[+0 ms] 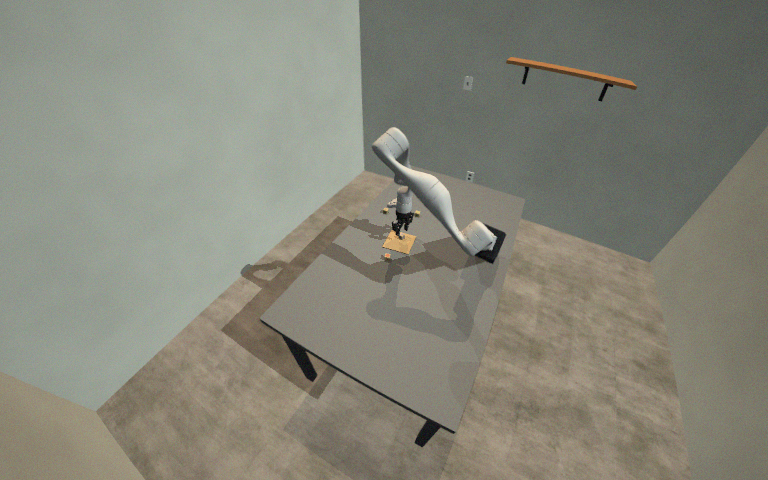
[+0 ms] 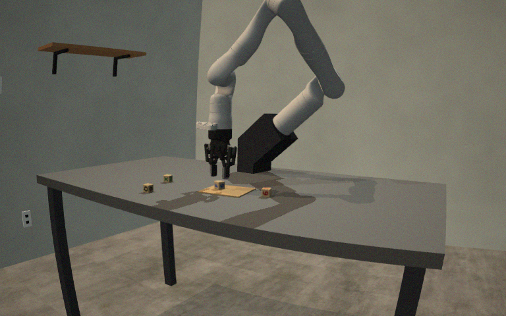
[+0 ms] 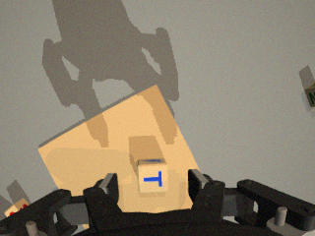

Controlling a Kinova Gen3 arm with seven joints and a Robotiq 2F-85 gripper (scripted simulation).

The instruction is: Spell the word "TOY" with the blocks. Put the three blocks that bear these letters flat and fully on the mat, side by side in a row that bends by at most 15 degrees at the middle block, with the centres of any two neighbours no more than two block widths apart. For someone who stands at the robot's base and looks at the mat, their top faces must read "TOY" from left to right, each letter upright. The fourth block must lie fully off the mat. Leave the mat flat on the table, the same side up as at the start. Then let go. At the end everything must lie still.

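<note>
Right now the tan mat is 50 mm below my hand, 30 mm to the left of it and 10 mm behind it. Round my hand: block (160 mm to the left, 40 mm below, 20 mm behind).
</note>
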